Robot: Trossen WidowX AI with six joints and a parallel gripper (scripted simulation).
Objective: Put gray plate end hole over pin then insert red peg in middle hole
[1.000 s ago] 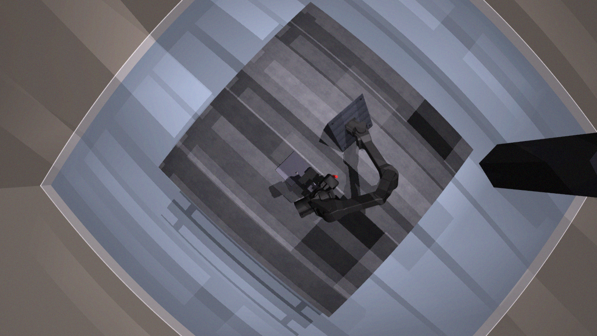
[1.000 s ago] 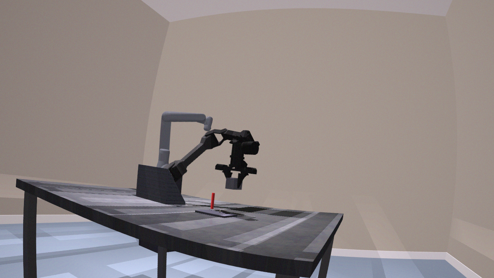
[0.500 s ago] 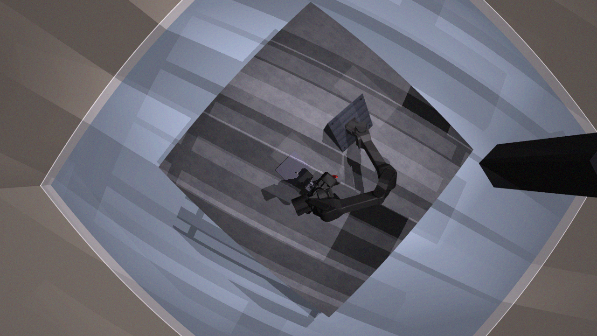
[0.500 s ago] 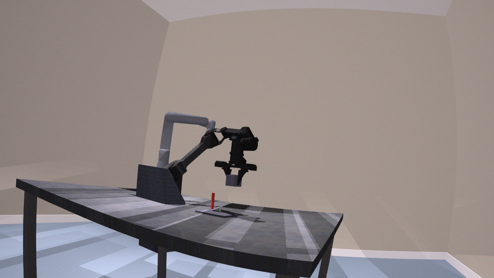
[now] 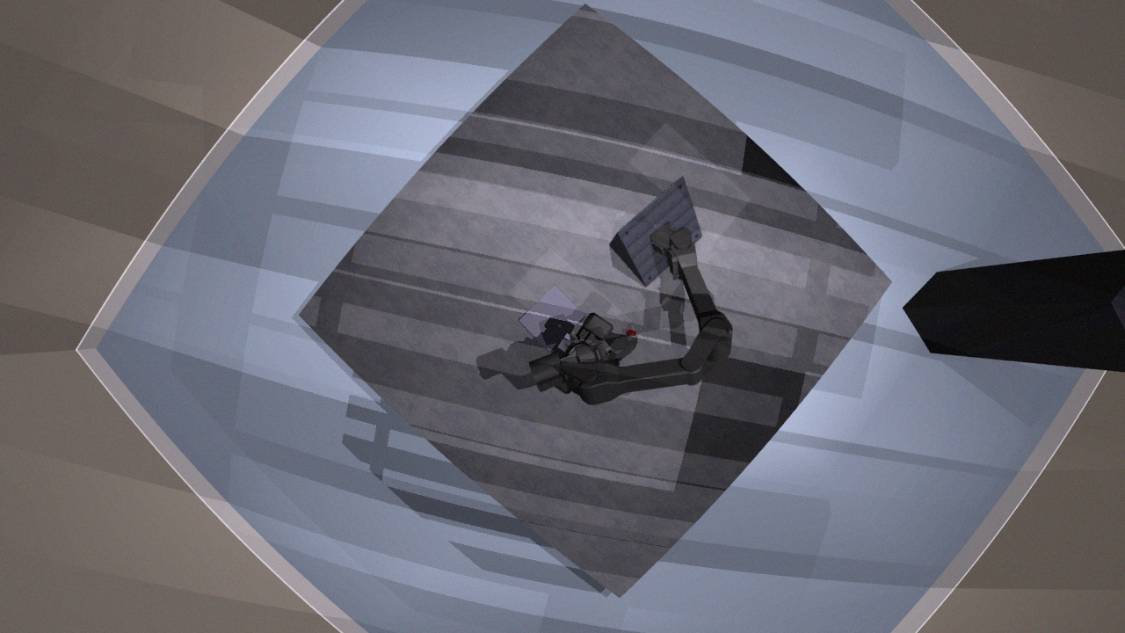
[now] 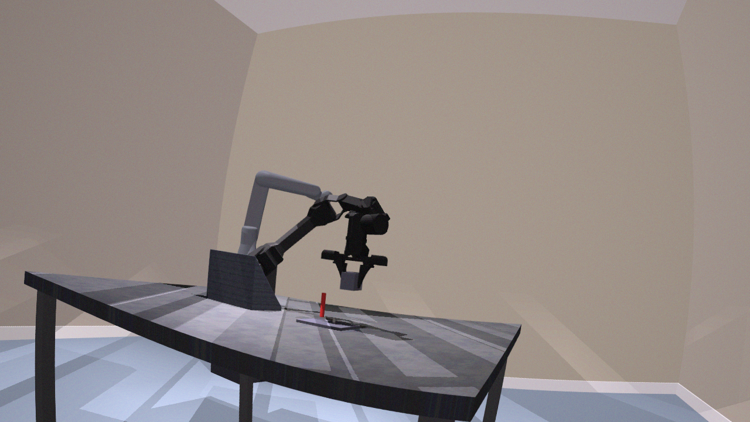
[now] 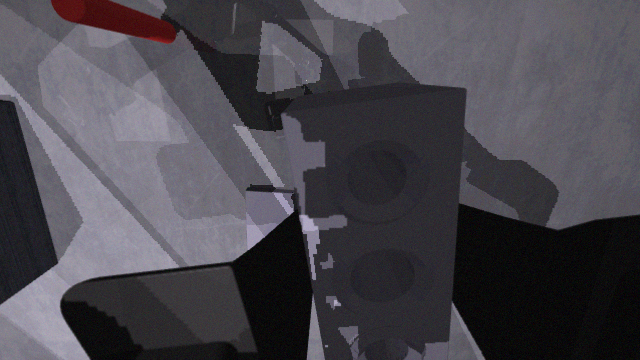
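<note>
The red peg lies 140 mm behind my gripper tip, 70 mm below it and 60 mm to the left of it. The rest, counted from my gripper tip: gray plate (30 mm above).
</note>
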